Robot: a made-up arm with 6 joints. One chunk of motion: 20 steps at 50 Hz.
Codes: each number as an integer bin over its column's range. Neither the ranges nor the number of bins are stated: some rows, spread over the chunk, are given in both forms.
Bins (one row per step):
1: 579 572 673 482 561 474
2: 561 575 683 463 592 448
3: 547 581 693 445 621 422
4: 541 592 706 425 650 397
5: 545 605 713 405 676 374
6: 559 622 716 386 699 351
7: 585 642 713 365 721 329
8: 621 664 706 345 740 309
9: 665 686 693 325 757 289
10: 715 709 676 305 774 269
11: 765 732 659 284 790 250
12: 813 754 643 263 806 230
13: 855 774 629 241 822 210
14: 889 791 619 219 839 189
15: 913 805 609 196 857 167
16: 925 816 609 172 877 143
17: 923 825 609 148 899 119
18: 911 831 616 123 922 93
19: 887 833 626 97 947 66
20: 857 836 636 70 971 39
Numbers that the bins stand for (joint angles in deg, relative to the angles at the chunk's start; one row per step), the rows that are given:
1: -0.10 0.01 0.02 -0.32 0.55 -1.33
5: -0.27 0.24 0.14 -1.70 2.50 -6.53
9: 0.33 0.81 0.08 -3.14 3.88 -10.96
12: 1.07 1.28 -0.07 -4.26 4.72 -14.03
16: 1.63 1.72 -0.17 -5.90 5.92 -18.56
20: 1.29 1.86 -0.09 -7.74 7.52 -23.97
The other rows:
2: -0.19 0.03 0.05 -0.66 1.07 -2.68
3: -0.26 0.07 0.08 -0.98 1.57 -4.03
4: -0.29 0.15 0.12 -1.34 2.06 -5.34
6: -0.20 0.36 0.15 -2.05 2.89 -7.73
7: -0.07 0.50 0.14 -2.42 3.27 -8.87
8: 0.11 0.65 0.12 -2.78 3.59 -9.92
10: 0.58 0.97 0.03 -3.50 4.17 -12.00
11: 0.83 1.13 -0.02 -3.88 4.44 -12.99
13: 1.28 1.42 -0.11 -4.66 4.99 -15.07
14: 1.45 1.54 -0.14 -5.05 5.28 -16.16
15: 1.57 1.64 -0.17 -5.47 5.58 -17.31
17: 1.62 1.78 -0.17 -6.33 6.30 -19.81
18: 1.56 1.82 -0.15 -6.78 6.69 -21.16
19: 1.44 1.84 -0.12 -7.25 7.12 -22.56

